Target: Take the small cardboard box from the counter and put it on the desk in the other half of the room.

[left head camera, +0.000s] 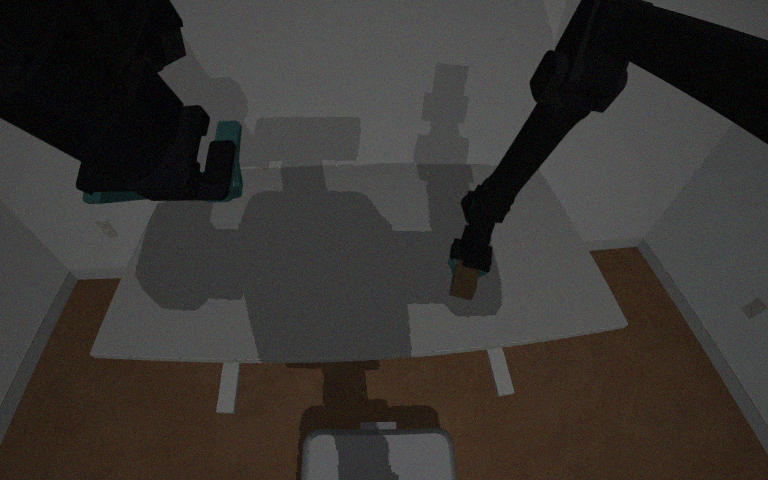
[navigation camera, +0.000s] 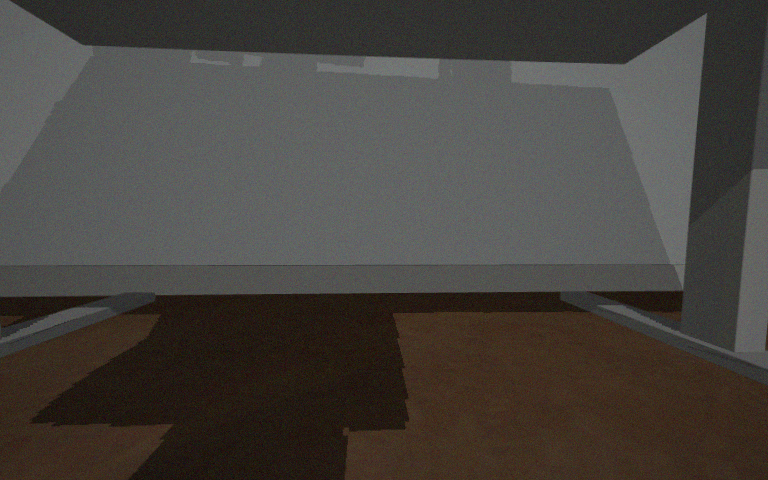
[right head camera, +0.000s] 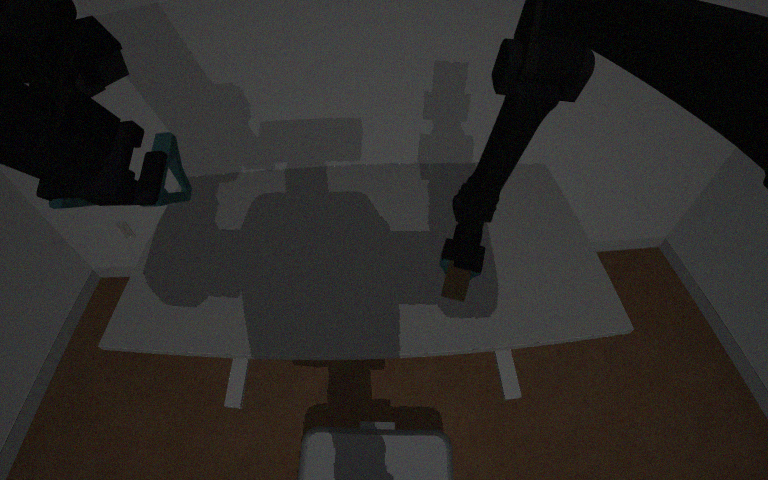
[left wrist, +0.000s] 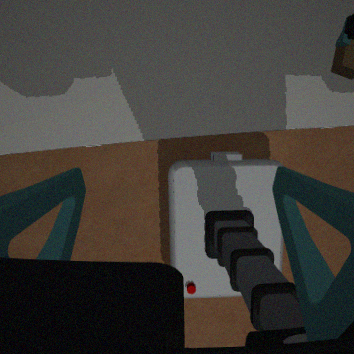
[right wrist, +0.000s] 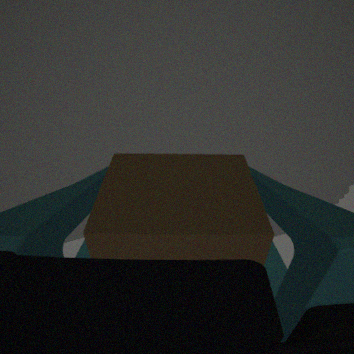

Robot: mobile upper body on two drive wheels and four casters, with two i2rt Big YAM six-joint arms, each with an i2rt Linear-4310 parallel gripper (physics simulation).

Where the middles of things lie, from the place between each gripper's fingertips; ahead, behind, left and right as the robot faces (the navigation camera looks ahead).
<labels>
The small brown cardboard box (left head camera: 464, 280) is 30 mm behind my right hand, 30 mm above it and 10 mm to the left of it.
Now: left hand 500 mm above the small brown cardboard box, 430 mm to the left of it and 250 mm short of it.
</labels>
